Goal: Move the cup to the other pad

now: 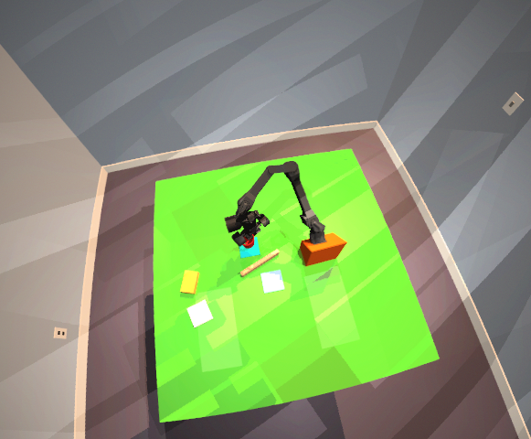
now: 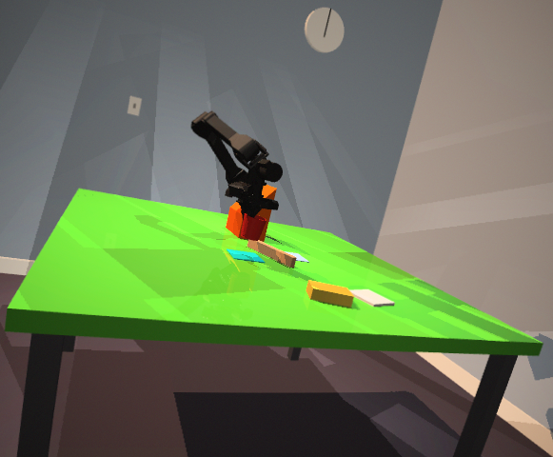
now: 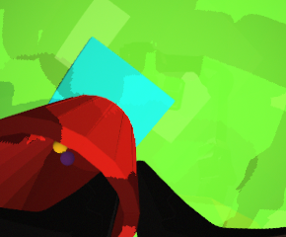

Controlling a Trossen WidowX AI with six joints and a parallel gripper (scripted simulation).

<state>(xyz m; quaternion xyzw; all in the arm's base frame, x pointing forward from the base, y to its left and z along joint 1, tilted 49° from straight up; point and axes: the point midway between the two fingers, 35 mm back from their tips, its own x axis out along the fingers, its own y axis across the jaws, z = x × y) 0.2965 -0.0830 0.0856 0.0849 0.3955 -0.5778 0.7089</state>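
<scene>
My gripper tip is now 30 mm short of the purple marble, 30 mm to the right of it and 20 mm above it. Round my gripper tip: yellow marble: 40 mm ahead, 30 mm to the left, 20 mm below; then cup: 30 mm ahead, 10 mm to the left; then cyan pad: 30 mm ahead, 10 mm to the left, 100 mm below.
</scene>
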